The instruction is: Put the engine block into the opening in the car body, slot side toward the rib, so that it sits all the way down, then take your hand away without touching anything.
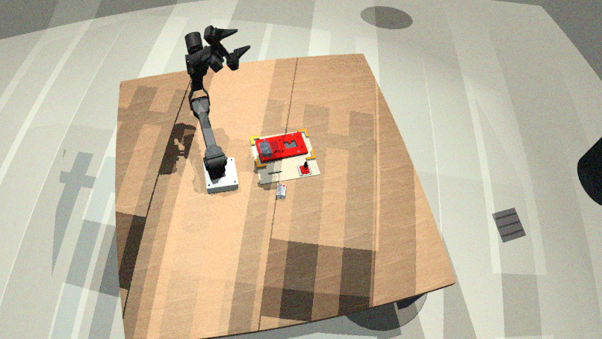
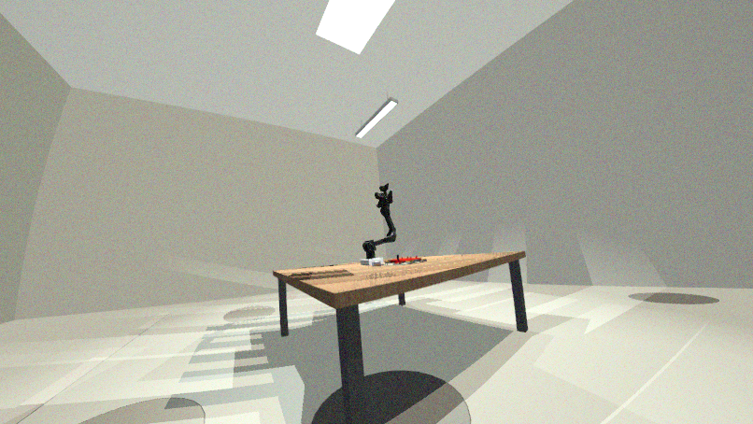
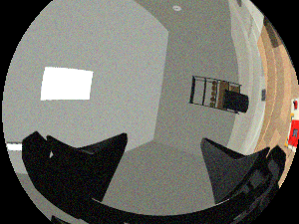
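Right now my gripper tip is 60 mm short of the grey engine block, 270 mm to the left of it and 580 mm above it.
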